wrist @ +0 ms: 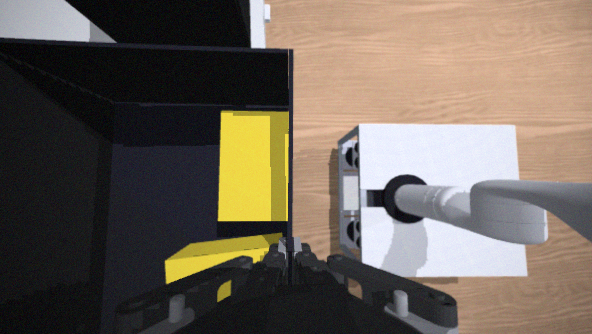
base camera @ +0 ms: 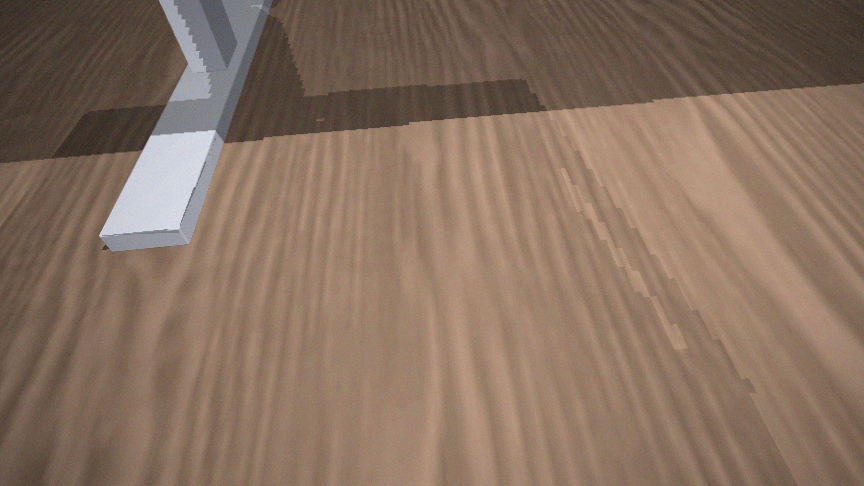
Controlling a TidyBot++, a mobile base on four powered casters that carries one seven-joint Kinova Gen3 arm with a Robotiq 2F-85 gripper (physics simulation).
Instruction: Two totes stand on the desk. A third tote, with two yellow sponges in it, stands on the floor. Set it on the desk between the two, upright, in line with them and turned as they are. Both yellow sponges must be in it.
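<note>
The dark third tote (wrist: 175, 75) hangs upright at the left of the wrist view, its open top facing the camera. My gripper (wrist: 289, 249) is shut on the tote's right wall. One yellow sponge (wrist: 245, 165) lies inside against that wall. The second yellow sponge (wrist: 215, 250) is tilted inside, partly hidden behind my gripper. Part of the white desk (wrist: 257, 25) shows beyond the tote's far wall. A black shape (wrist: 185, 20) lies there; I cannot tell whether it is a desk tote. In the base view, the desk's foot (base camera: 163, 187) rests on the floor at upper left.
My white mobile base (wrist: 450, 150), with the arm (wrist: 505, 210) rising from it, stands right of the tote, a narrow strip of wooden floor (wrist: 312, 100) between them. In the base view, a desk upright (base camera: 211, 36) stands on the foot, and shadows cross the floor (base camera: 422, 302).
</note>
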